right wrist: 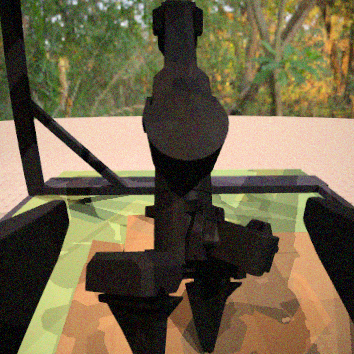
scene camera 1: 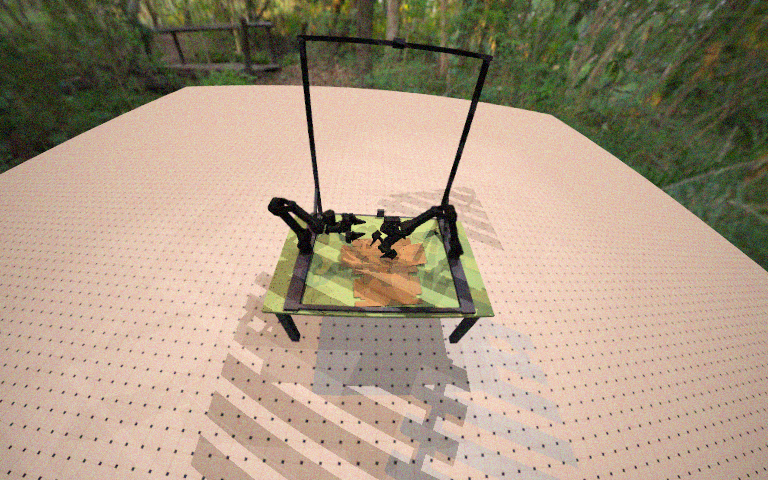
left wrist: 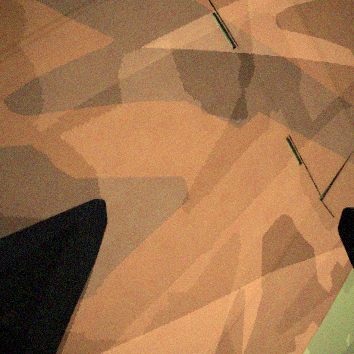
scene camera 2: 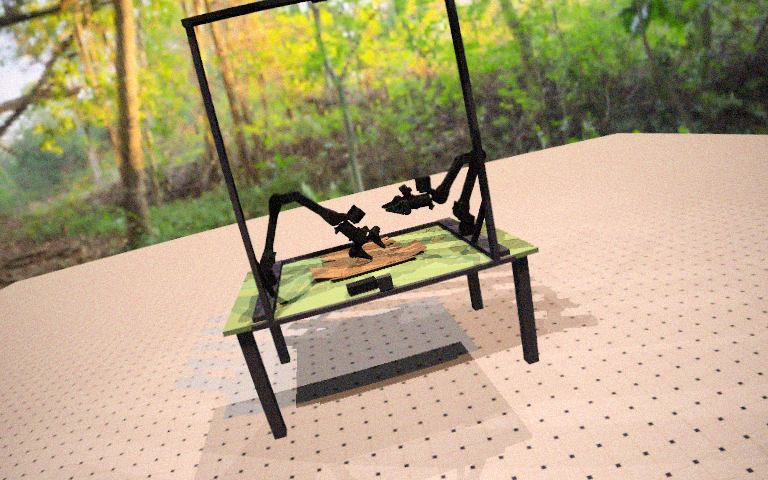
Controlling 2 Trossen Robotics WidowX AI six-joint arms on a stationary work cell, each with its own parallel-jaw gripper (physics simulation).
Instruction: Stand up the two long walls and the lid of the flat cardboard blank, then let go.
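Pixels of known places: left gripper, fingertip midpoint: (scene camera 1: pixel 375 251) (left wrist: pixel 224 215) (scene camera 2: pixel 378 253); right gripper, fingertip midpoint: (right wrist: pixel 187 210) (scene camera 1: pixel 365 227) (scene camera 2: pixel 383 208); left arm's base, origin of the base link: (scene camera 1: pixel 453 255); right arm's base, origin of the base link: (scene camera 1: pixel 305 250) (scene camera 2: pixel 468 233).
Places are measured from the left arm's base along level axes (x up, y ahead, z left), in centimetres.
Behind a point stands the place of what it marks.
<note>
The orange-brown cardboard blank (scene camera 1: pixel 387 285) @[z 22.2, x -1.0, y 42.7 cm] (scene camera 2: pixel 339 268) @[z 3.9, x -1.7, y 31.4 cm] (left wrist: pixel 150 140) @[z 3.5, x -1.7, y 50.1 cm] (right wrist: pixel 90 325) @[z -10.3, x -1.1, y 43.1 cm] lies on the table, its panels largely flat. Thin slits and fold lines show in the left wrist view. My left gripper (scene camera 1: pixel 381 246) @[z 0.2, x 1.4, y 49.6 cm] (scene camera 2: pixel 376 251) @[z 0.2, x 1.4, y 49.6 cm] (left wrist: pixel 224 215) @[z 0.2, x 1.4, y 49.6 cm] (right wrist: pixel 177 345) @[z 0.2, x 1.4, y 49.6 cm] is open, fingers pointing down over the blank near its far part in scene camera 1; I cannot tell whether the tips touch it. My right gripper (scene camera 1: pixel 363 228) @[z -0.1, x 20.4, y 55.9 cm] (scene camera 2: pixel 385 207) @[z -0.1, x 20.4, y 55.9 cm] is open and empty, held level above the table, higher than the left. The left arm hides part of the blank in the right wrist view.
The green patterned table (scene camera 1: pixel 271 300) @[z 33.7, x -1.9, y 103.1 cm] (scene camera 2: pixel 240 322) @[z -30.9, x -1.9, y -9.1 cm] carries a dark frame rail (scene camera 1: pixel 379 309) @[z 37.3, x 0.1, y 47.3 cm] around the work area. Tall black posts (scene camera 1: pixel 309 124) @[z -34.0, x 62.1, y 88.3 cm] (scene camera 2: pixel 218 130) @[z -37.0, x 65.5, y 4.0 cm] rise beside the arms. A dark blocky part (scene camera 2: pixel 362 285) @[z -33.1, x 0.9, y 37.8 cm] shows before the blank in scene camera 2.
</note>
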